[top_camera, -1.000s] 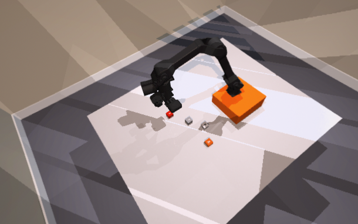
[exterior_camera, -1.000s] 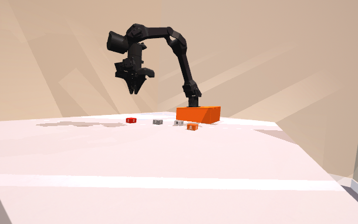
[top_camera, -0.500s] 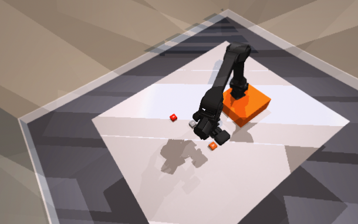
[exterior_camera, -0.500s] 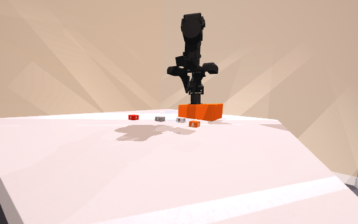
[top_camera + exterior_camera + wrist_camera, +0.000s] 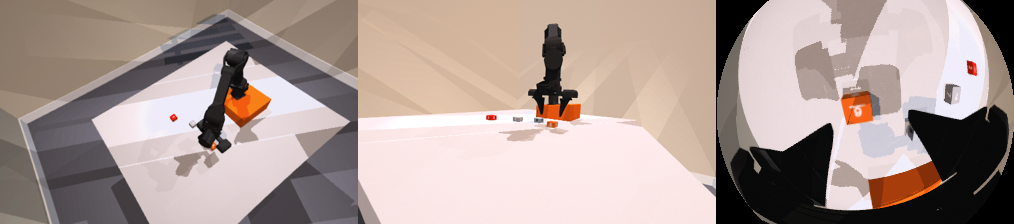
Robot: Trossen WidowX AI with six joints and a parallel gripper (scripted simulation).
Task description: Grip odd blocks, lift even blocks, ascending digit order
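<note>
Right now the orange block is 10 mm to the left of my gripper tip and 30 mm below it. The rest, counted from my gripper tip: grey block (30 mm ahead, 160 mm to the right, 30 mm below); red block (100 mm ahead, 250 mm to the right, 30 mm below); white block (30 mm behind, 80 mm to the right, 30 mm below).
</note>
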